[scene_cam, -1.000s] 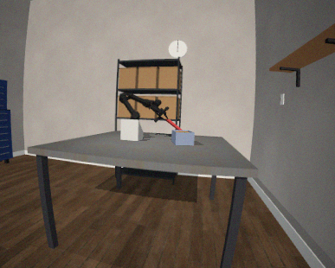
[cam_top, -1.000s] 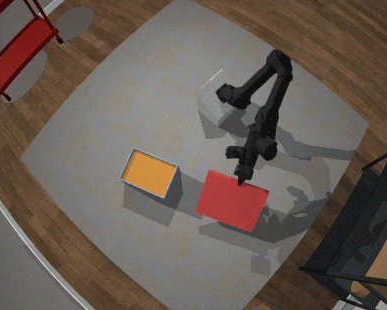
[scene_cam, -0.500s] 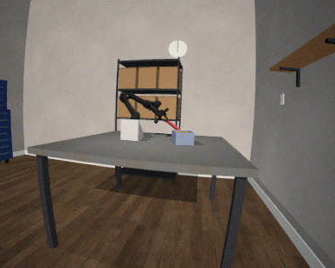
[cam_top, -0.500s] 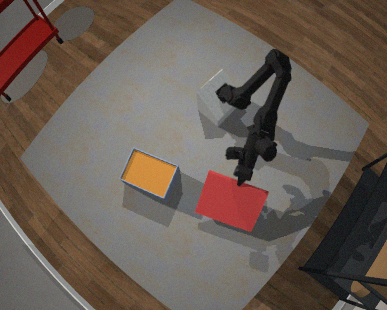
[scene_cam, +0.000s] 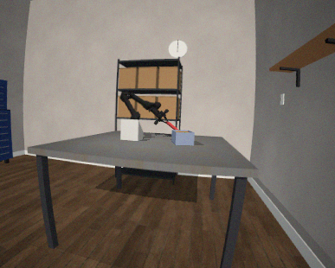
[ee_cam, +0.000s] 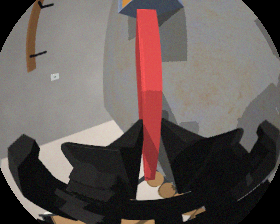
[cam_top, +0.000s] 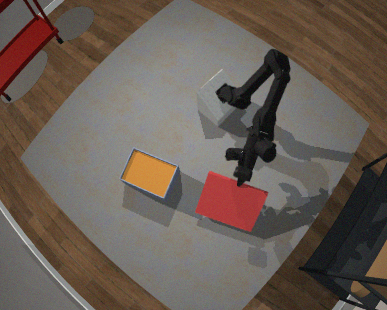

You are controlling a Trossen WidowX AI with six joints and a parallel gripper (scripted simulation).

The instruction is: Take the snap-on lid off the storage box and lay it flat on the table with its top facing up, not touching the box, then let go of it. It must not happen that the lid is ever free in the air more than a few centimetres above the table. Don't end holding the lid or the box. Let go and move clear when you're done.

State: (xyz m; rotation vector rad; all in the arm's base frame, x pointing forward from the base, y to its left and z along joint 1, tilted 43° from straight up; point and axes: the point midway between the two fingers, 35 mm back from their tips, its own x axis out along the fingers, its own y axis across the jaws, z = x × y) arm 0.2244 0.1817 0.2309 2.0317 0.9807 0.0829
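Now: the red lid 9 cm ahead of my hand, 4 cm to the left of it and 7 cm below it. The rest, counted from my hand: storage box: 22 cm ahead, 28 cm to the right, 12 cm below.
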